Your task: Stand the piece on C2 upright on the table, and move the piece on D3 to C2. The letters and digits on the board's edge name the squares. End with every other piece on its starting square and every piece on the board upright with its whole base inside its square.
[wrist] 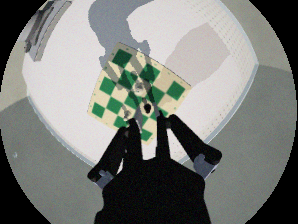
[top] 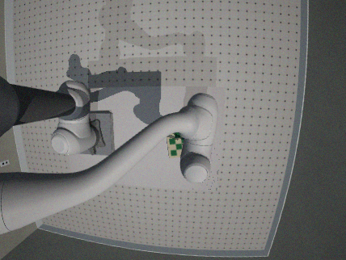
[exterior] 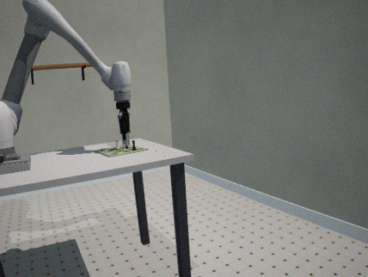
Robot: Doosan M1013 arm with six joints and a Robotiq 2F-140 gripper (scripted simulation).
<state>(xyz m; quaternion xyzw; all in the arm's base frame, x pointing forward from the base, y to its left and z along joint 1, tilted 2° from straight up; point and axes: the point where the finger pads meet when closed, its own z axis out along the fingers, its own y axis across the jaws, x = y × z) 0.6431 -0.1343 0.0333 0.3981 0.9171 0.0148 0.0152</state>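
My gripper is now 4 cm past the pale piece, 3 cm to the right of it and 2 cm above it. Round my hand: chessboard (4 cm behind, 5 cm below).
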